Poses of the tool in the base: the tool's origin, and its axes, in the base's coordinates. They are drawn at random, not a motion.
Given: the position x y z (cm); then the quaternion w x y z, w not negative.
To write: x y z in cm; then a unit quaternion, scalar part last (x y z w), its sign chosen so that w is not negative. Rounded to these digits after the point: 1 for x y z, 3 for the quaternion.
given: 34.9, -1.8, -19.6, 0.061, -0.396, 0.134, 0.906
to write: 34.9, -1.8, -19.6, -0.396, 0.134, 0.906, 0.061
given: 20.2, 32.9, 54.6, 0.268, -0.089, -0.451, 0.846
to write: 20.2, 32.9, 54.6, -0.089, -0.451, 0.846, 0.268
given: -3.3, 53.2, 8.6, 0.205, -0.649, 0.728, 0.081
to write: -3.3, 53.2, 8.6, -0.649, 0.728, 0.081, 0.205
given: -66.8, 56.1, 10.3, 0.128, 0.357, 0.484, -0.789
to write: -66.8, 56.1, 10.3, 0.357, 0.484, -0.789, 0.128
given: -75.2, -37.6, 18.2, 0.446, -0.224, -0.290, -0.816
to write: -75.2, -37.6, 18.2, -0.224, -0.290, -0.816, 0.446
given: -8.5, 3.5, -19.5, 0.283, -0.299, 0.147, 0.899
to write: -8.5, 3.5, -19.5, -0.299, 0.147, 0.899, 0.283
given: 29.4, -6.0, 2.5, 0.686, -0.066, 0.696, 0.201
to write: 29.4, -6.0, 2.5, -0.066, 0.696, 0.201, 0.686
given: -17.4, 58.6, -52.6, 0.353, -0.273, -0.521, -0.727
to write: -17.4, 58.6, -52.6, -0.273, -0.521, -0.727, 0.353
